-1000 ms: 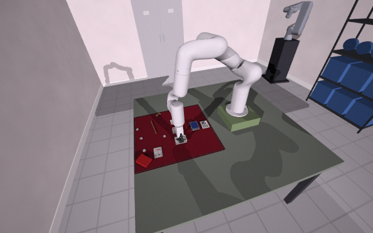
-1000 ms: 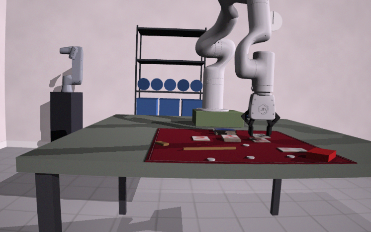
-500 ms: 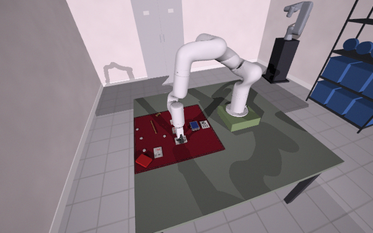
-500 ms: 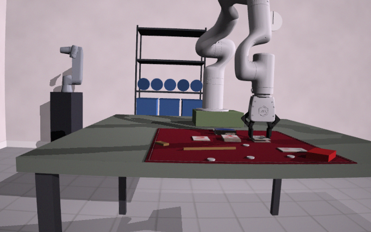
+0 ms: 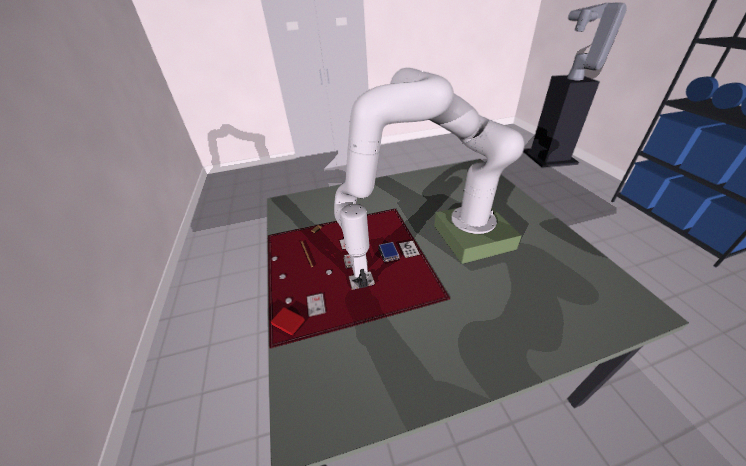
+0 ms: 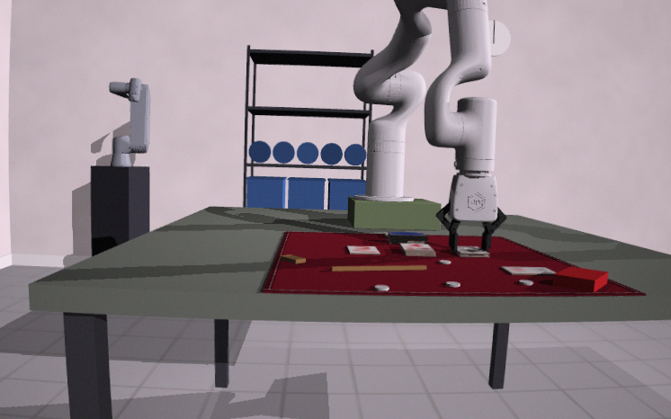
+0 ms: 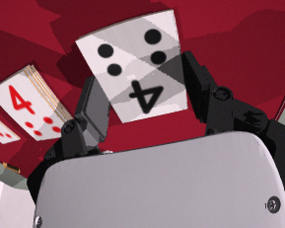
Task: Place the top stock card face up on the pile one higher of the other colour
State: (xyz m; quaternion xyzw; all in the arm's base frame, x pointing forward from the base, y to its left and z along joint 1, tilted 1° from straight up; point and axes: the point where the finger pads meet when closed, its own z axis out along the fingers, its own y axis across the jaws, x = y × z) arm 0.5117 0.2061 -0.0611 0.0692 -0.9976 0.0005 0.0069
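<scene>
My gripper is now 5 cm short of the red card cloth, 11 cm to the left of it and 4 cm above it. Also, from my hand: red box (27 cm ahead, 15 cm to the left, 1 cm below); then wooden stick (22 cm ahead, 19 cm to the right, 2 cm below); then face-up card (17 cm ahead, 9 cm to the left, 2 cm below).
</scene>
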